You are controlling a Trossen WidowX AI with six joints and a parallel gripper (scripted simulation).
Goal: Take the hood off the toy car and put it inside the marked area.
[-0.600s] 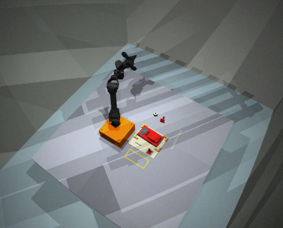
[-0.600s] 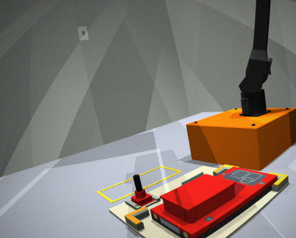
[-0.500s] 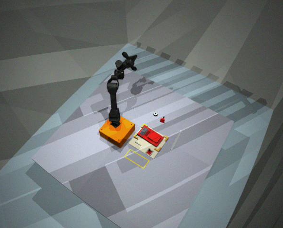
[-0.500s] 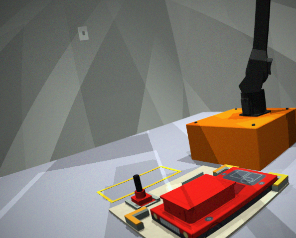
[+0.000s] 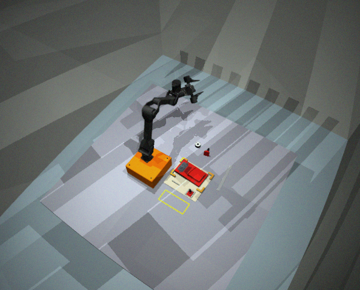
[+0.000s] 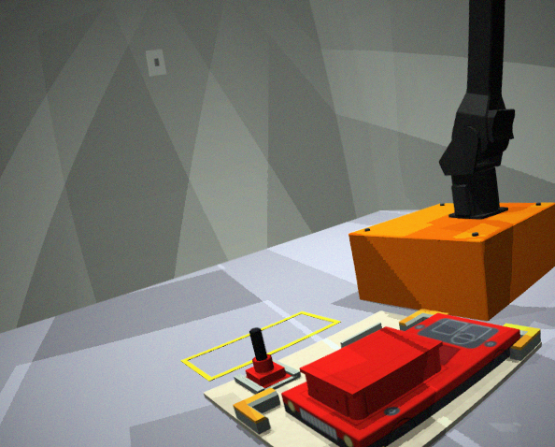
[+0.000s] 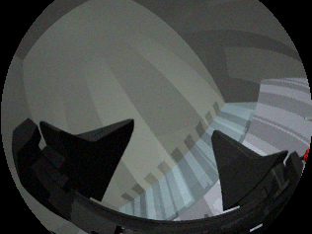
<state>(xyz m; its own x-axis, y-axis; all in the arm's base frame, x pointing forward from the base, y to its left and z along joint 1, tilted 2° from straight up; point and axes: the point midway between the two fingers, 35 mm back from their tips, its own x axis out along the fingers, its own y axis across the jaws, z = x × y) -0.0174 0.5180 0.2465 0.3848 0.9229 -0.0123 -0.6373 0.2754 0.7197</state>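
The hood lies 31 cm ahead of my gripper tip, 41 cm to the right of it and 29 cm below it. From my gripper tip the other things lie so: grey engine block 31 cm ahead, 40 cm to the right, 31 cm below; then grey strip 46 cm ahead, 29 cm to the right, 33 cm below.
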